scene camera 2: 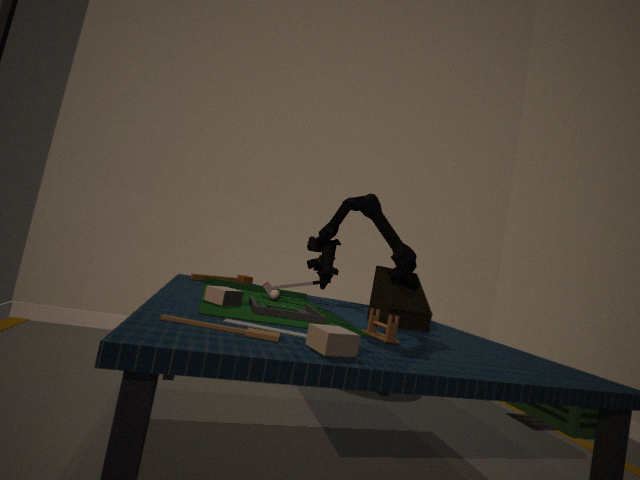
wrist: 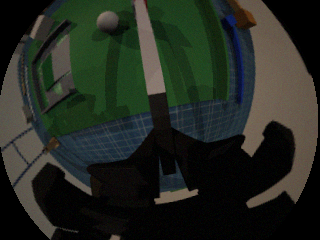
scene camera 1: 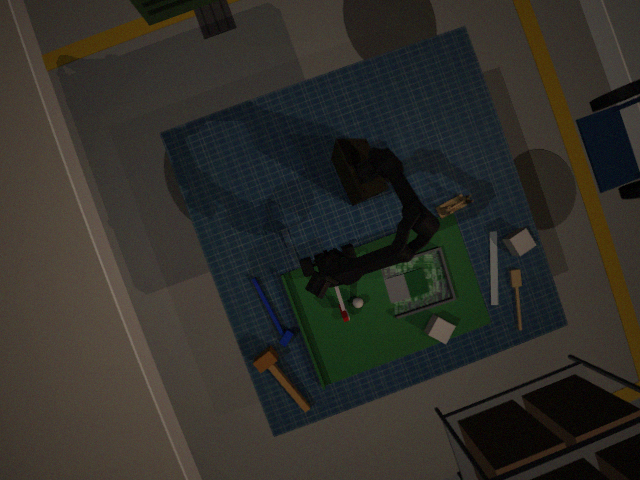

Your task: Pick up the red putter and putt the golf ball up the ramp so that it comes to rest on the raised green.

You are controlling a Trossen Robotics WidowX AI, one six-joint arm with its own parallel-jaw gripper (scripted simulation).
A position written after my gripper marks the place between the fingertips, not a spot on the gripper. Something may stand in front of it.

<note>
My gripper (wrist: 160,129) holds a red putter. Further things: a wooden mallet (scene camera 1: 266,359) and a green turf mat (scene camera 1: 373,336).
The green turf mat also shows in scene camera 2 (scene camera 2: 244,312) and in the wrist view (wrist: 108,74).
</note>
